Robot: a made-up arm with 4 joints.
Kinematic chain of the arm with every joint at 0, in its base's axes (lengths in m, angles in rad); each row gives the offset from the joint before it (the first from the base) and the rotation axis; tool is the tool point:
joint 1: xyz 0 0 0.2 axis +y
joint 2: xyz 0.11 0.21 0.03 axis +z
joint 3: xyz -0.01 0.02 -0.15 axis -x
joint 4: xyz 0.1 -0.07 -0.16 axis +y
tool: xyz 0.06 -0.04 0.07
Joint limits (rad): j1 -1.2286..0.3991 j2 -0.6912..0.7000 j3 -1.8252..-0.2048 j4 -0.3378..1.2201
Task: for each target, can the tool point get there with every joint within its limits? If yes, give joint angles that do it. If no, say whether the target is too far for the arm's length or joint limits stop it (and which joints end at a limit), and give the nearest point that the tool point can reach.
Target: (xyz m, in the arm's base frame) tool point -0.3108 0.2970 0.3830
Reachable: no: joint limits stop it (at a limit: joint 1, joint 2, joint 3, joint 4) | nearest point 0.0177 0.5024 -0.0007 | short by 0.545 m
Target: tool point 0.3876 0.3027 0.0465
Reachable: yes | joints -0.4983 0.4616 -0.5469 0.9404
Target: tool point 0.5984 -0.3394 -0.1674
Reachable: no: too far | nearest point 0.3361 0.0601 -0.0063 | short by 0.504 m
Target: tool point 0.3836 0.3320 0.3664
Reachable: yes | joints -0.9917 -0.3632 -1.5708 1.0699
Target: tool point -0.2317 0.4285 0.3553
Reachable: no: joint limits stop it (at a limit: joint 1, joint 2, joint 3, joint 4) | nearest point 0.0177 0.5024 -0.0007 | short by 0.441 m
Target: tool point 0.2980 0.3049 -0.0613
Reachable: yes | joints -0.0960 0.2179 -0.9097 0.5684
